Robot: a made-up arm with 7 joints. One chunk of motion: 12 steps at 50 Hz.
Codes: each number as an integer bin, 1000 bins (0 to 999) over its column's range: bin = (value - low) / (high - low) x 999, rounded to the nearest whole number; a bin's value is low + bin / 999 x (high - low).
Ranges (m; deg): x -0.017..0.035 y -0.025..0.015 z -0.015..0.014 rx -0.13..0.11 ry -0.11..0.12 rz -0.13..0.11
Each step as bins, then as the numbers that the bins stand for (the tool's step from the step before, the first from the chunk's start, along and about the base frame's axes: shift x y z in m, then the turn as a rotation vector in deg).
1 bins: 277 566 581 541 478 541
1 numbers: -0.00258 -0.00234 0.00187 0.000 0.000 0.000
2 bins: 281 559 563 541 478 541
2 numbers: -0.00237 -0.00262 0.00134 0.000 0.000 0.000
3 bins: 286 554 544 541 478 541
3 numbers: -0.00211 -0.00282 0.00079 0.000 0.000 0.000
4 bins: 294 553 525 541 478 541
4 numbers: -0.00170 -0.00286 0.00024 0.000 0.000 0.000
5 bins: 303 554 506 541 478 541
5 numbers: -0.00123 -0.00282 -0.00031 0.000 0.000 0.000
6 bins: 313 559 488 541 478 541
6 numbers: -0.00071 -0.00262 -0.00083 0.000 0.000 0.000
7 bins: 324 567 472 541 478 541
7 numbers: -0.00014 -0.00230 -0.00130 0.000 0.000 0.000
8 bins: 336 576 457 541 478 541
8 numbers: 0.00049 -0.00194 -0.00173 0.000 0.000 0.000
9 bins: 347 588 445 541 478 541
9 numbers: 0.00106 -0.00146 -0.00208 0.000 0.000 0.000
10 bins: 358 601 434 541 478 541
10 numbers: 0.00163 -0.00094 -0.00240 0.000 0.000 0.000
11 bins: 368 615 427 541 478 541
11 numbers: 0.00216 -0.00038 -0.00260 0.000 0.000 0.000
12 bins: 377 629 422 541 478 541
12 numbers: 0.00262 0.00019 -0.00275 0.000 0.000 0.000
